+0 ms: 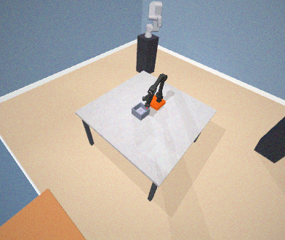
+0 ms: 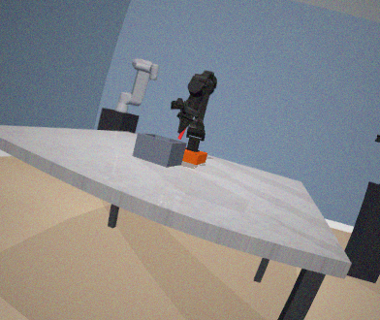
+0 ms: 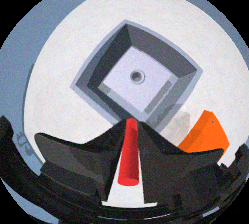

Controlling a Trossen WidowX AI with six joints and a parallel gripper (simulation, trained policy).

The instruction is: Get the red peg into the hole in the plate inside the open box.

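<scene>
Now: gripper tip 4 cm short of the grey box, 5 cm to the left of it and 11 cm above it. Also, from my gripper tip: red peg (1 cm behind, 1 cm to the left, 1 cm above).
</scene>
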